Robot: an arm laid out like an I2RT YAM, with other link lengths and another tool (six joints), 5 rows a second.
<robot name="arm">
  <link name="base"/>
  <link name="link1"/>
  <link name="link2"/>
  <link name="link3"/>
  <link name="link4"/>
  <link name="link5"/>
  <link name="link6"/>
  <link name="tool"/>
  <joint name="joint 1" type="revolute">
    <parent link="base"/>
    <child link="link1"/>
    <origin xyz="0 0 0.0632" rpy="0 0 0"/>
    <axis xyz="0 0 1"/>
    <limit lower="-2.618" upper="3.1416"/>
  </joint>
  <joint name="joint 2" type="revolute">
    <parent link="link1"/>
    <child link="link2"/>
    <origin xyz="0.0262 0.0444 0.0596" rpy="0 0 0"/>
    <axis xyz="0 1 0"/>
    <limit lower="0" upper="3.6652"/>
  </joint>
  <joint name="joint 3" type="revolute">
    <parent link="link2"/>
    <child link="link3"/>
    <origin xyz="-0.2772 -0.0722 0" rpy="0 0 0"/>
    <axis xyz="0 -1 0"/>
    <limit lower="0" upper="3.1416"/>
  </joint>
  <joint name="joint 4" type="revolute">
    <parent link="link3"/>
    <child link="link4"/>
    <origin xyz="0.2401 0.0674 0.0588" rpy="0 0 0"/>
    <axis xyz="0 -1 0"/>
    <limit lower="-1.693" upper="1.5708"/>
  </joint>
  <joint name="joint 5" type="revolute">
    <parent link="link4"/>
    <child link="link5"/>
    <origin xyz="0.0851 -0.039 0.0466" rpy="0 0 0"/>
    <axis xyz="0 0 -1"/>
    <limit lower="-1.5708" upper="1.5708"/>
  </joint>
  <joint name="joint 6" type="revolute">
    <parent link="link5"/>
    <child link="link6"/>
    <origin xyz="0.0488 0 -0.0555" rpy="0 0 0"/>
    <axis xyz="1 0 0"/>
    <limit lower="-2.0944" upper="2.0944"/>
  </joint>
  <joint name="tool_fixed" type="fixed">
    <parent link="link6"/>
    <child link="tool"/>
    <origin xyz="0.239 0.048 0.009" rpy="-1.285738 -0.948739 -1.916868"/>
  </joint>
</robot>
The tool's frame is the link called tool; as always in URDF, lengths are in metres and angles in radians.
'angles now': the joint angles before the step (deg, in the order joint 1, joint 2, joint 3, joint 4, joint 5, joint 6). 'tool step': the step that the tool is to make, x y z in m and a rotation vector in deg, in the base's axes. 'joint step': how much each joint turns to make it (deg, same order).
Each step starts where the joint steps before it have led.
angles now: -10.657 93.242 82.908 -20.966 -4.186 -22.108
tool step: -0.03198 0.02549 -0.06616 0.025 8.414 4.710
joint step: 0.896 0.687 -4.472 -3.446 -2.247 -3.425
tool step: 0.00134 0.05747 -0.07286 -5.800 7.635 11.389
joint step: 6.653 9.621 3.486 -1.632 1.146 -8.097
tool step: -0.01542 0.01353 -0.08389 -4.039 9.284 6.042
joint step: 2.097 10.376 3.191 -2.435 1.059 -5.807
